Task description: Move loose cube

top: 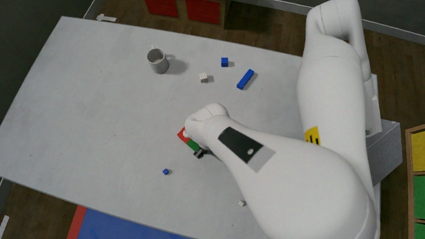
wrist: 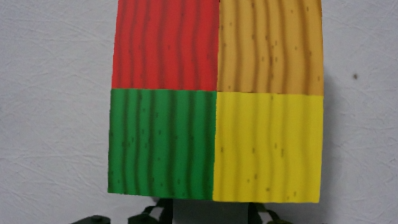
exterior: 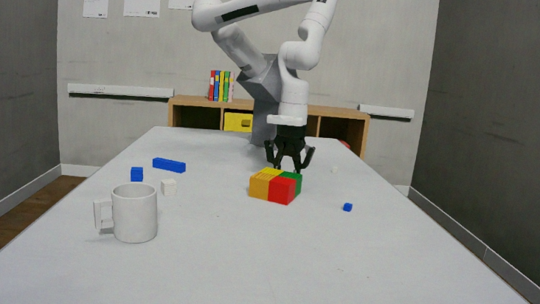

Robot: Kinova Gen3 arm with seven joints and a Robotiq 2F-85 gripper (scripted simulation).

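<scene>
Now: hand 50 mm short of the green cube, 10 mm to the left of it and 10 mm above it. The rest, counted from my hand: yellow cube 50 mm to the right, 10 mm below, 10 mm ahead; then red cube 90 mm ahead, 50 mm to the right, 10 mm below; then orange cube 80 mm to the right, 50 mm ahead, 10 mm below.
</scene>
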